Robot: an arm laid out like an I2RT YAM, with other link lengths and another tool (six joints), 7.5 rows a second.
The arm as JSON. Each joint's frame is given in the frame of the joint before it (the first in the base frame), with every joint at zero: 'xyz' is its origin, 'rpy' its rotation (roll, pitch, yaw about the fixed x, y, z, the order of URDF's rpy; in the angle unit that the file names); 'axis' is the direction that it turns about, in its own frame. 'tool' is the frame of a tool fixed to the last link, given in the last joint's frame.
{
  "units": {
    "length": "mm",
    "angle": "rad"
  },
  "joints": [
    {
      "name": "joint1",
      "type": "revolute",
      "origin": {
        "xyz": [
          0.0,
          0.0,
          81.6
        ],
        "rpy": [
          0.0,
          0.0,
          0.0
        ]
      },
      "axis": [
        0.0,
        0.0,
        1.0
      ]
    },
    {
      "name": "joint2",
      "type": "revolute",
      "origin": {
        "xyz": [
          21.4,
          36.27,
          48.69
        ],
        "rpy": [
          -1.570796,
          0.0,
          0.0
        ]
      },
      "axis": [
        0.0,
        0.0,
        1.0
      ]
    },
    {
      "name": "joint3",
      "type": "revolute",
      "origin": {
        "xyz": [
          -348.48,
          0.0,
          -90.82
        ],
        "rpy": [
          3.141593,
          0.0,
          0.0
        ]
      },
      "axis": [
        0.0,
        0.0,
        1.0
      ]
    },
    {
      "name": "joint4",
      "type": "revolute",
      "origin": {
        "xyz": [
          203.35,
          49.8,
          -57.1
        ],
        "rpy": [
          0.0,
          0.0,
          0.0
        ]
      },
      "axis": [
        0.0,
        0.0,
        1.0
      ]
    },
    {
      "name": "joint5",
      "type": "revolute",
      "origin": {
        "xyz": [
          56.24,
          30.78,
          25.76
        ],
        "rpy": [
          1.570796,
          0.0,
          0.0
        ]
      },
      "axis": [
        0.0,
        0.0,
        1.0
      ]
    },
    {
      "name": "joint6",
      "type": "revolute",
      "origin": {
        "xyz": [
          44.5,
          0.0,
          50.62
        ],
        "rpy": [
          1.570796,
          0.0,
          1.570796
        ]
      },
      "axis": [
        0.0,
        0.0,
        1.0
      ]
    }
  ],
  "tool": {
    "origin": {
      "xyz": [
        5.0,
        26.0,
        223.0
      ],
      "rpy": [
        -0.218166,
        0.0,
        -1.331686
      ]
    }
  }
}
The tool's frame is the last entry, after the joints.
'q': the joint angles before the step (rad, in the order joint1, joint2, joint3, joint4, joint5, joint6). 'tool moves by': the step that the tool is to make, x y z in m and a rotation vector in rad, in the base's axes. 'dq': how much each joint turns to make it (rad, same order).
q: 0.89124 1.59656 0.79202 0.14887 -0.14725 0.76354
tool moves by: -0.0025 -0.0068 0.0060 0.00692 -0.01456 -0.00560
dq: 0.00000 -0.03518 -0.01859 -0.00237 0.00867 -0.00220
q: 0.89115 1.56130 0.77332 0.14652 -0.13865 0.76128
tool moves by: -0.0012 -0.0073 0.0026 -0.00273 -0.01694 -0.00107
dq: -0.00379 -0.02642 -0.01729 -0.00243 0.00668 -0.01369
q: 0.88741 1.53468 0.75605 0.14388 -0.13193 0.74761
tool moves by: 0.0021 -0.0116 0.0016 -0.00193 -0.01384 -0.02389
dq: -0.00990 -0.03083 -0.02522 0.00152 0.01833 -0.00137
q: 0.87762 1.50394 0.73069 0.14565 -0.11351 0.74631
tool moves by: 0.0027 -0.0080 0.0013 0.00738 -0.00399 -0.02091
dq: -0.01581 -0.01909 -0.02031 0.00992 0.00314 0.00439
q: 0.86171 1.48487 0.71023 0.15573 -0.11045 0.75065
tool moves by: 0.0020 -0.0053 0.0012 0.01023 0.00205 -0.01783
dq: -0.01364 -0.01274 -0.01441 0.00906 -0.00134 0.00922
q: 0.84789 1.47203 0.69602 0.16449 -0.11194 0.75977
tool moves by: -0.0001 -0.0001 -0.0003 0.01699 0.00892 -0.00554
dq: -0.00942 -0.00009 -0.01566 0.02381 -0.01344 0.01262
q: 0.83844 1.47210 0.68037 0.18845 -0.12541 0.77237
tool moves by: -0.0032 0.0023 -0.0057 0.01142 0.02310 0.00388
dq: -0.00515 0.01443 -0.01855 0.02805 -0.02154 0.01538
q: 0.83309 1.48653 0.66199 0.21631 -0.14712 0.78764
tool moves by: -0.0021 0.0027 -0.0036 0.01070 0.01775 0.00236
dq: -0.00256 0.01265 -0.01160 0.02237 -0.01566 0.01403
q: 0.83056 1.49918 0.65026 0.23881 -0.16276 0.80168
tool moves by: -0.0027 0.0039 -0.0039 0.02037 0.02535 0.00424
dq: -0.00804 0.01744 -0.01739 0.03615 -0.02864 0.01989
